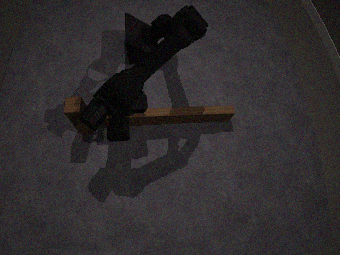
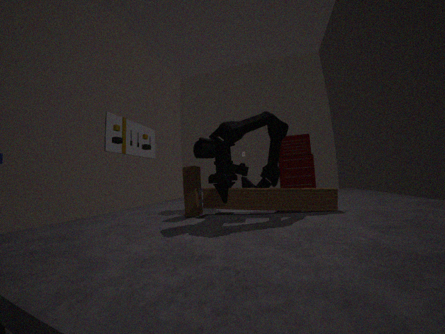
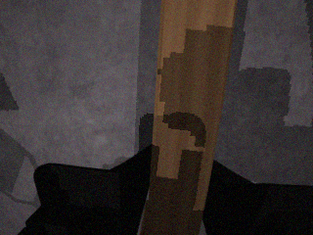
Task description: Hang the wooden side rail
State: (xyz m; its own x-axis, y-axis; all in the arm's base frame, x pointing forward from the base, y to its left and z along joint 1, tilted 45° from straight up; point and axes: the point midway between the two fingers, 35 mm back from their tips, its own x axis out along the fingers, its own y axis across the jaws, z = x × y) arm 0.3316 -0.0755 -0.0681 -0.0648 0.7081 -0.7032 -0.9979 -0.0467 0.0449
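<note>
Now: gripper tip 130 mm to the left of the headboard post and 40 mm below it.
</note>
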